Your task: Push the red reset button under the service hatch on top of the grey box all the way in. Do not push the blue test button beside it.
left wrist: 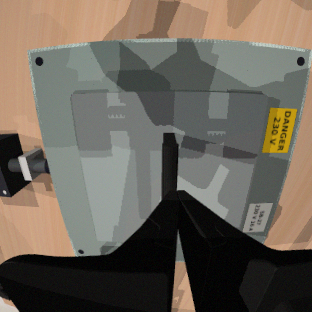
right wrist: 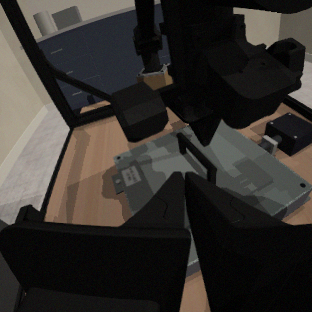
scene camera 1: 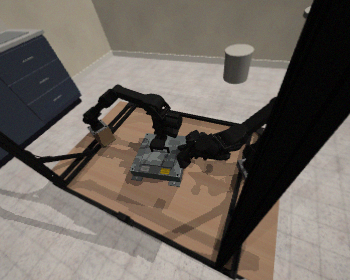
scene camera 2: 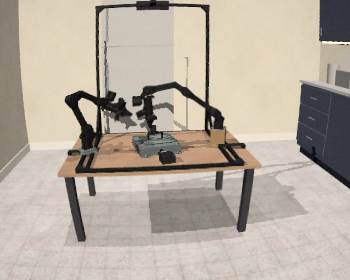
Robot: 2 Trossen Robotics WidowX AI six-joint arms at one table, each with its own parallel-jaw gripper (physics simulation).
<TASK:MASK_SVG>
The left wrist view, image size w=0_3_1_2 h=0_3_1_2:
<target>my left gripper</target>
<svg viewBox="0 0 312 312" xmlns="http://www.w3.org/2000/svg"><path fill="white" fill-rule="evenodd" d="M312 249L277 250L270 248L232 226L185 190L168 190L141 226L114 251L104 255L86 256L16 255L0 263L0 284L19 312L171 312L178 229L195 312L312 312Z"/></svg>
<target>service hatch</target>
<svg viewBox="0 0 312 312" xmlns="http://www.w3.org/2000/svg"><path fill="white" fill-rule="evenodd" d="M71 94L82 171L97 240L124 242L141 226L168 190L185 190L232 226L240 229L255 169L268 94L210 91L124 91Z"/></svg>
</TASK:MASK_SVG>
